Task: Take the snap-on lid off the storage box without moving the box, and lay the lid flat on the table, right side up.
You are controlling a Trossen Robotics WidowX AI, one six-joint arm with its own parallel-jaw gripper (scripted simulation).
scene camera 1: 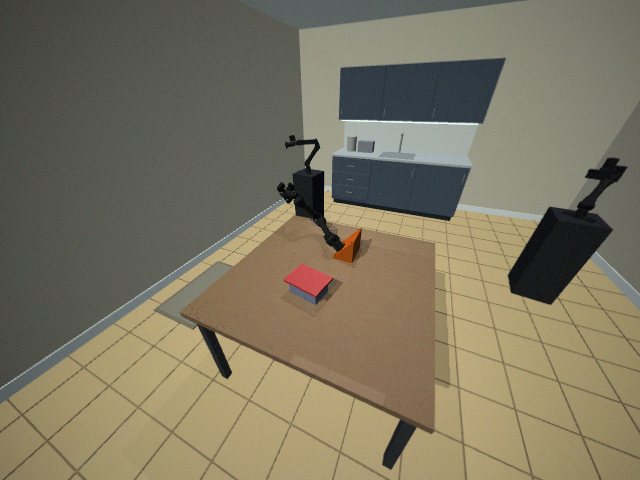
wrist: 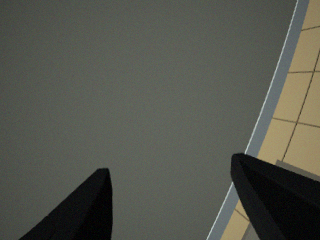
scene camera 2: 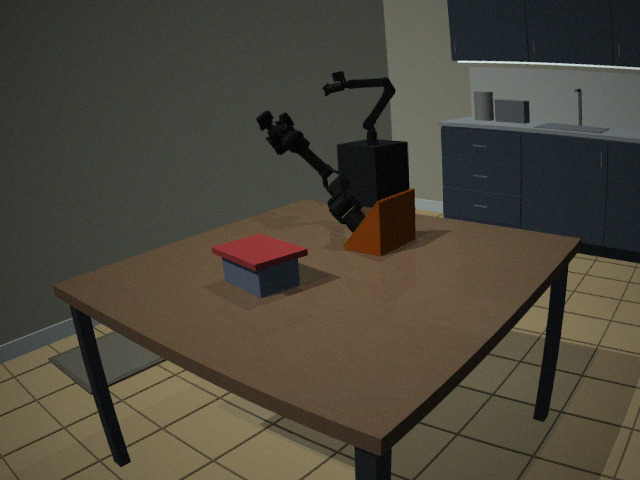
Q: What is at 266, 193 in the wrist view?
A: My gripper.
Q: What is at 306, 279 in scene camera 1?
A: A lid.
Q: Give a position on a grey-blue storage box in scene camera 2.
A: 284, 276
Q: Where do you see a lid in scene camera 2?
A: At 257, 252
